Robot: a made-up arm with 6 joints. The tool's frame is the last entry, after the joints. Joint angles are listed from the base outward. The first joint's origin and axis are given. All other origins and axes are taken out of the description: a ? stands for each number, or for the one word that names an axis. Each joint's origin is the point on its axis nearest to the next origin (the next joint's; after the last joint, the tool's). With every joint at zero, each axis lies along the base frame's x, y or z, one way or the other. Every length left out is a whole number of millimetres.
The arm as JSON. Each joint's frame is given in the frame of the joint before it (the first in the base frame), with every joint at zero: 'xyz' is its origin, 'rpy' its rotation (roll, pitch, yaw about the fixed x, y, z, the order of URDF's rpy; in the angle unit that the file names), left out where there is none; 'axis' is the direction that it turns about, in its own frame. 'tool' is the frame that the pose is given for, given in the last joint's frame.
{
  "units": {
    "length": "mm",
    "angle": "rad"
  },
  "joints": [
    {
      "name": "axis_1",
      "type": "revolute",
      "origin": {
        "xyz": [
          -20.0,
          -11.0,
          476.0
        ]
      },
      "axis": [
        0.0,
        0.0,
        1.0
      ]
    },
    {
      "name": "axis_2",
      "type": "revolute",
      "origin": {
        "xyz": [
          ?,
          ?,
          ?
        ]
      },
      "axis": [
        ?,
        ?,
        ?
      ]
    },
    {
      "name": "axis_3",
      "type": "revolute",
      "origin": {
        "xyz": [
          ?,
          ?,
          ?
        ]
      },
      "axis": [
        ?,
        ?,
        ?
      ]
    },
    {
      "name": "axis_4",
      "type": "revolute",
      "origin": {
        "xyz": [
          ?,
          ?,
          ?
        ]
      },
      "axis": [
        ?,
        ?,
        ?
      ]
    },
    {
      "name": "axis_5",
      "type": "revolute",
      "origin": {
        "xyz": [
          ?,
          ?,
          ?
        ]
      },
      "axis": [
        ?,
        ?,
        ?
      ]
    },
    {
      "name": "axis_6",
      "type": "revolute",
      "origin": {
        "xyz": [
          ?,
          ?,
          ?
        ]
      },
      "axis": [
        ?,
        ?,
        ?
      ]
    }
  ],
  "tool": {
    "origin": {
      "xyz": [
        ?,
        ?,
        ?
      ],
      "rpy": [
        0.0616,
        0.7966,
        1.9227
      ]
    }
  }
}
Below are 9 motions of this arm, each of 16 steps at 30 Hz.
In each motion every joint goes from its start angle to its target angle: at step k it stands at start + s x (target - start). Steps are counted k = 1, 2, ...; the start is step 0. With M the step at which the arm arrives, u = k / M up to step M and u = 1 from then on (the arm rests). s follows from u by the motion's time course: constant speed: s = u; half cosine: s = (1 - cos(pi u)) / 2; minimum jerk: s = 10 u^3 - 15 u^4 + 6 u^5.
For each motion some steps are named. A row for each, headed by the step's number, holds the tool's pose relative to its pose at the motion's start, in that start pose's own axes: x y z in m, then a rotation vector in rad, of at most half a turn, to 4 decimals.
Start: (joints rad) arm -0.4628 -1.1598 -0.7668 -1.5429 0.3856 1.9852
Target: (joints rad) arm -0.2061 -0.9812 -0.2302 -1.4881 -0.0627 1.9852
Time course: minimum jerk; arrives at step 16
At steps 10, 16:
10: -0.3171 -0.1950 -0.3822 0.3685 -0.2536 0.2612
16: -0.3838 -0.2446 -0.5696 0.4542 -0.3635 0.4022

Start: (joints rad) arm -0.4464 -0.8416 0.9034 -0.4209 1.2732 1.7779
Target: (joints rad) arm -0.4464 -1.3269 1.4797 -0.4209 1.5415 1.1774
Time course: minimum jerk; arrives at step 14
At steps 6, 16:
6: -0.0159 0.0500 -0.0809 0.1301 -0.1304 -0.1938
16: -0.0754 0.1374 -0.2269 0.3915 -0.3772 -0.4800

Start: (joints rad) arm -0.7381 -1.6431 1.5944 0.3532 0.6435 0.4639
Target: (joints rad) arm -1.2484 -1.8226 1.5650 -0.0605 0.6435 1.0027
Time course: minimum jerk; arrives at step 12
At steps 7, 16:
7: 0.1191 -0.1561 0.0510 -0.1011 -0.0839 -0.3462
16: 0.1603 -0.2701 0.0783 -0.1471 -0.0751 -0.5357

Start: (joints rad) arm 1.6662 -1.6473 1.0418 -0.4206 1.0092 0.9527
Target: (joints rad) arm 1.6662 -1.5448 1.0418 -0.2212 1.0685 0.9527
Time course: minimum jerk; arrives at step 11
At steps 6, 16:
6: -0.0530 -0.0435 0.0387 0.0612 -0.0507 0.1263
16: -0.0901 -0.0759 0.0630 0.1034 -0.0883 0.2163

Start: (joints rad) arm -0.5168 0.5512 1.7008 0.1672 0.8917 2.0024
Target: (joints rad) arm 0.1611 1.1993 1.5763 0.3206 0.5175 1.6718
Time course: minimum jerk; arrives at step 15
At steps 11, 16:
11: -0.6171 -0.0377 0.0307 0.4038 -0.1707 -0.5933
16: -0.6956 -0.0041 0.0307 0.4536 -0.1858 -0.6792

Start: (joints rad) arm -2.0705 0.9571 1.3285 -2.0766 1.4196 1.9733
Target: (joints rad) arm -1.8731 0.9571 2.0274 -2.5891 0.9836 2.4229
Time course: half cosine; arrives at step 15
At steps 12, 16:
12: 0.1543 -0.3004 -0.4095 0.4859 0.8581 0.1140
16: 0.1523 -0.3224 -0.4668 0.5649 0.9304 0.1364

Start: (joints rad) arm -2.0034 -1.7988 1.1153 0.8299 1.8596 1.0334
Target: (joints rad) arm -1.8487 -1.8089 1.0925 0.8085 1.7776 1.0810
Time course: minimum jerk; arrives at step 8
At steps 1, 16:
1: 0.0012 0.0008 -0.0017 0.0001 0.0032 0.0013
16: 0.0663 0.0594 -0.1092 0.0050 0.1975 0.0880

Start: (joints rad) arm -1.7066 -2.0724 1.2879 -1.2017 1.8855 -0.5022
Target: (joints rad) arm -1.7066 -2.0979 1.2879 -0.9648 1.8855 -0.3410
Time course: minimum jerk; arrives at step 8
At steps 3, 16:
3: 0.0026 -0.0023 0.0050 -0.0293 0.0638 0.0095
16: 0.0121 -0.0087 0.0164 -0.0973 0.2339 0.0415

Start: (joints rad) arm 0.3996 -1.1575 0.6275 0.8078 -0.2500 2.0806
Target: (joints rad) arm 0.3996 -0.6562 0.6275 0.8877 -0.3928 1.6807
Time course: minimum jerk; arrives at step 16
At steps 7, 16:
7: 0.0229 0.2472 0.0028 0.0071 0.0341 -0.2276
16: 0.1402 0.6231 -0.0470 0.0193 0.0463 -0.6111

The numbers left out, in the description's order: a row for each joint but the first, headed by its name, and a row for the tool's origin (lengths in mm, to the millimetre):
axis_2: xyz -25.0 51.0 0.0, axis 0.0 1.0 0.0
axis_3: xyz -5.0 0.0 500.0, axis 0.0 1.0 0.0
axis_4: xyz -20.0 0.0 705.0, axis 0.0 0.0 1.0
axis_5: xyz -9.0 -38.0 0.0, axis 0.0 1.0 0.0
axis_6: xyz -19.0 0.0 167.0, axis 0.0 0.0 1.0
tool: xyz -2.0 -8.0 0.0

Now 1 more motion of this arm.
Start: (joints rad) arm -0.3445 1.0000 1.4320 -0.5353 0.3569 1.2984
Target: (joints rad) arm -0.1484 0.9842 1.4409 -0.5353 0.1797 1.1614
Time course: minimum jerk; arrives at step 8
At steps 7, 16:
7: 0.1041 -0.1718 0.0376 0.2627 0.2333 -0.1797
16: 0.1058 -0.1748 0.0379 0.2669 0.2372 -0.1826

